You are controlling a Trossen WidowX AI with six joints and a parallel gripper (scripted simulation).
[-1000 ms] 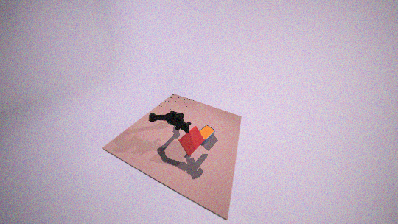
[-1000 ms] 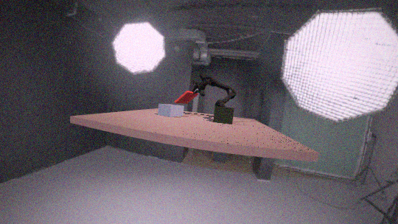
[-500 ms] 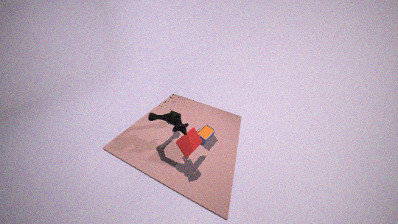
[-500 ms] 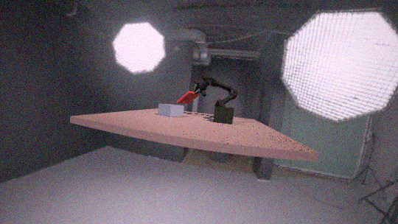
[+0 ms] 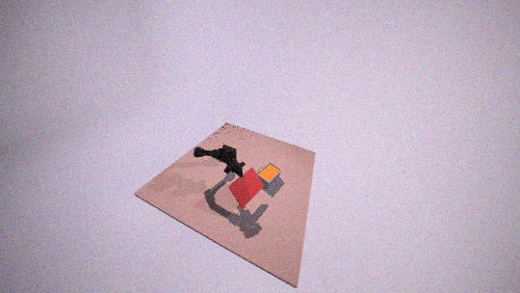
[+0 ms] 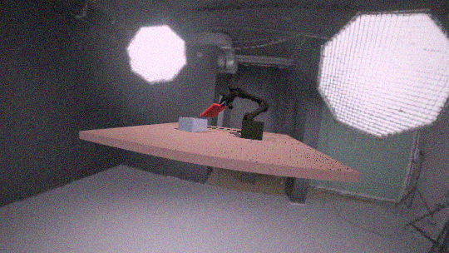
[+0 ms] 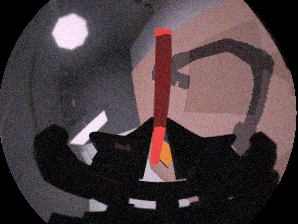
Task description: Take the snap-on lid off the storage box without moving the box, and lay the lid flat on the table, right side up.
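Right now my gripper tip is 6 cm short of the red lid, 5 cm above it and 3 cm to the left of it. Also, from my gripper tip: grey storage box (24 cm to the left, 18 cm below, 18 cm ahead).
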